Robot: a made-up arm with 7 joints.
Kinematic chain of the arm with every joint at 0, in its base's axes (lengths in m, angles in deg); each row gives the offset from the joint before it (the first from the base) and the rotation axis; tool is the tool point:
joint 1: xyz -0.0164 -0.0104 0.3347 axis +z
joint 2: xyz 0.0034 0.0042 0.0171 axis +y
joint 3: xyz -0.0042 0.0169 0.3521 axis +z
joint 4: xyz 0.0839 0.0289 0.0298 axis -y
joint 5: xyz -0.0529 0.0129 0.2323 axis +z
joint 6: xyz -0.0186 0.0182 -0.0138 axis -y
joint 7: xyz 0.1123 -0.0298 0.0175 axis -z
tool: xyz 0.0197 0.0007 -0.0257
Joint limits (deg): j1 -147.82..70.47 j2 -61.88..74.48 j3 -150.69..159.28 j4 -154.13..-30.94 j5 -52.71..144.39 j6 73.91..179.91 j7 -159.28..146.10
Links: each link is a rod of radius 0.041 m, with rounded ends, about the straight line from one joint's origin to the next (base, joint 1, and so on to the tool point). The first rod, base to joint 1, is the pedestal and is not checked.
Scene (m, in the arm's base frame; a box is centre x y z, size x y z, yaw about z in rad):
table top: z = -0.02
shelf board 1: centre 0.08 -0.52 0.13 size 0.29 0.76 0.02 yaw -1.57
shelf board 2: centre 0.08 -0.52 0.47 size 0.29 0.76 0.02 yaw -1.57
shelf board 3: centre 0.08 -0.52 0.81 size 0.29 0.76 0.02 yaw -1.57
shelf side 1: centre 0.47 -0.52 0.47 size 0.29 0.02 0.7 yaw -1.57
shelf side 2: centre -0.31 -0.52 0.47 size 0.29 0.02 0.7 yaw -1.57
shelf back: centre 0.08 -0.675 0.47 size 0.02 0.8 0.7 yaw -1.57
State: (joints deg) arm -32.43 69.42 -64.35 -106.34 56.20 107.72 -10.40
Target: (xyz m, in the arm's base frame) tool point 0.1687 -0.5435 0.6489
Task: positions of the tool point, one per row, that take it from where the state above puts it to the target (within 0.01 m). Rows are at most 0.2 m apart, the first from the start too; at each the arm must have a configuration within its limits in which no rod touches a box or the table.
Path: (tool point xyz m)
1: 0.2676 -0.4375 0.2756
2: 0.3665 -0.2886 0.2509
3: 0.4036 -0.1160 0.2333
4: 0.3727 0.0552 0.2219
5: 0.3919 -0.0765 0.3247
6: 0.3512 -0.1831 0.4387
7: 0.2687 -0.2457 0.5500
8: 0.1685 -0.2562 0.6489
9: 0.1843 -0.3761 0.6403
10: 0.1831 -0.4737 0.6340
11: 0.1687 -0.5435 0.6490

